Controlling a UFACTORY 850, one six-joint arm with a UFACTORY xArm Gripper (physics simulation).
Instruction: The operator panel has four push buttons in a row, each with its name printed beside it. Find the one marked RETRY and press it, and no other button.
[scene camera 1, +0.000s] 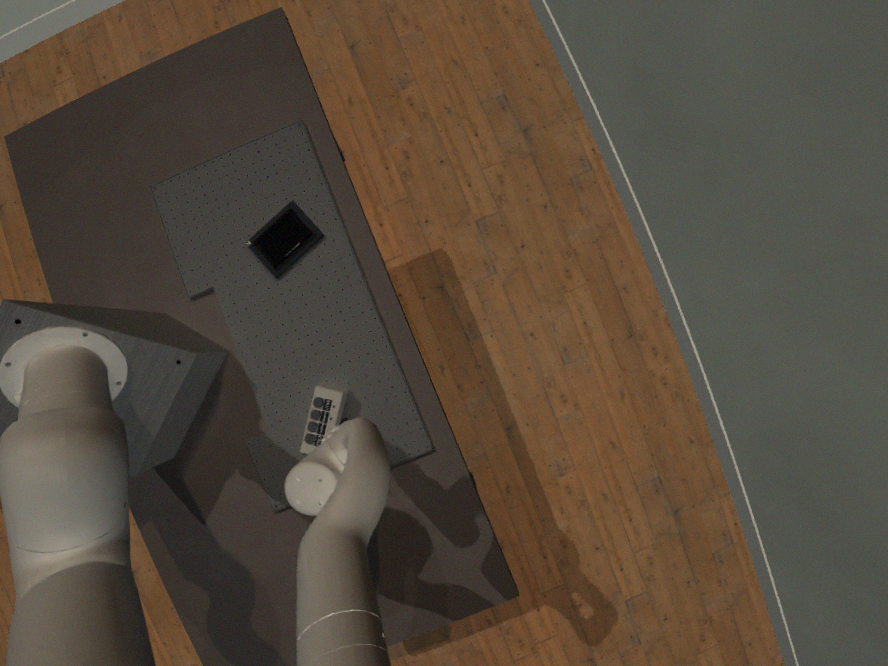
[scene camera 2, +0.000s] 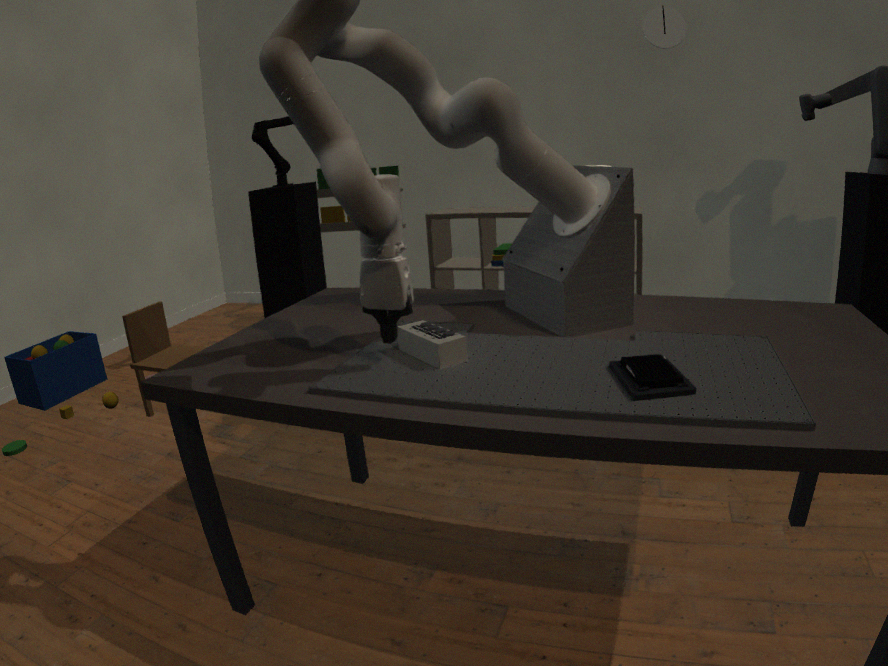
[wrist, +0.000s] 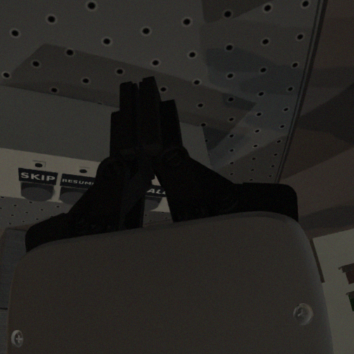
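Observation:
The operator panel (scene camera 1: 327, 405) (scene camera 2: 432, 346) is a small cream box with four round dark grey buttons in a row. In the wrist view, the button marked SKIP (wrist: 37, 192) is at the far left, with the RESUME button (wrist: 71, 196) beside it. A button with a partly covered label starting "AL" (wrist: 154, 202) is at the right end. The fingers cover the place between these; the word RETRY does not show. My gripper (scene camera 2: 388, 339) (wrist: 144, 99) is shut and empty, pointing down close beside the panel's long side. Its exact height against the top is hard to tell.
The panel stands on a grey perforated board (scene camera 1: 308, 322) (scene camera 2: 545, 372) (wrist: 145, 50) on the dark table (scene camera 1: 143, 143) (scene camera 2: 645, 445). A black tray-like device (scene camera 1: 285, 238) (scene camera 2: 651, 377) lies farther along the board. The arm's angled grey base (scene camera 1: 164, 379) (scene camera 2: 573, 293) stands behind.

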